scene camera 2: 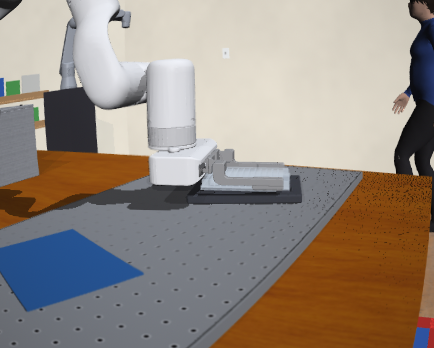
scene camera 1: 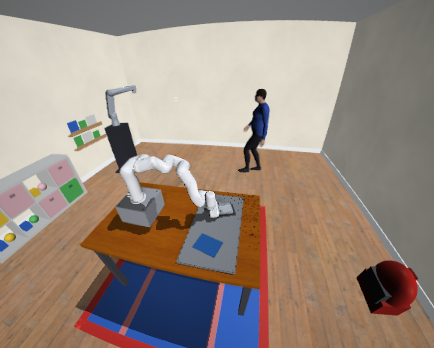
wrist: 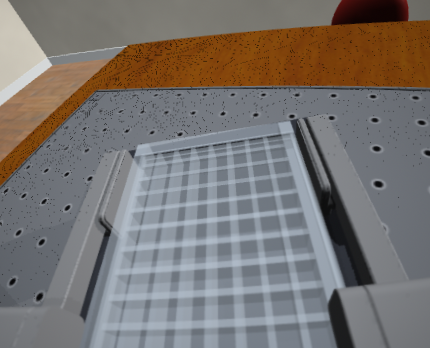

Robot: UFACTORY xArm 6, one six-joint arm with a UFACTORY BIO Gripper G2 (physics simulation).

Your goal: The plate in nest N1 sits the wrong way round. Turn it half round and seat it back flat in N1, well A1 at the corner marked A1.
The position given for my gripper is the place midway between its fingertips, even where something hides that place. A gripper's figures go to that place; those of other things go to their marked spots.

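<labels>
Here is my gripper [scene camera 2: 283, 176], 650 mm from the lens. I also see a clear well plate [scene camera 2: 230, 171], and that plate is 670 mm from the lens.
</labels>
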